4 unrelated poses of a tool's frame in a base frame.
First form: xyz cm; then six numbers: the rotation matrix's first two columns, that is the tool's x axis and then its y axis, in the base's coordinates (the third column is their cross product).
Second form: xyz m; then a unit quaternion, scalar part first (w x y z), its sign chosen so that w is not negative. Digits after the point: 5 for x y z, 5 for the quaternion.
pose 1, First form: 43.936, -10.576, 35.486, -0.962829, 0.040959, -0.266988, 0.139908, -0.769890, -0.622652
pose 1, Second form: 0.43936, -0.10576, 0.35486, 0.02657, 0.13372, 0.33816, -0.93116
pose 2, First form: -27.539, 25.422, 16.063, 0.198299, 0.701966, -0.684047, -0.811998, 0.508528, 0.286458
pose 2, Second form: -0.27539, 0.25422, 0.16063, 0.77098, -0.06880, 0.39981, 0.49092
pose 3, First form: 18.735, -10.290, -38.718, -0.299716, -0.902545, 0.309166, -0.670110, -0.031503, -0.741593
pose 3, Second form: 0.18735, -0.10290, -0.38718, 0.13548, -0.57601, 0.68256, -0.42891
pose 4, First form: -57.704, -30.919, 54.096, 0.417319, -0.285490, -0.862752, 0.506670, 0.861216, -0.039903
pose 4, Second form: -0.57704, -0.30919, 0.54096, 0.83405, 0.11407, 0.48473, -0.23744
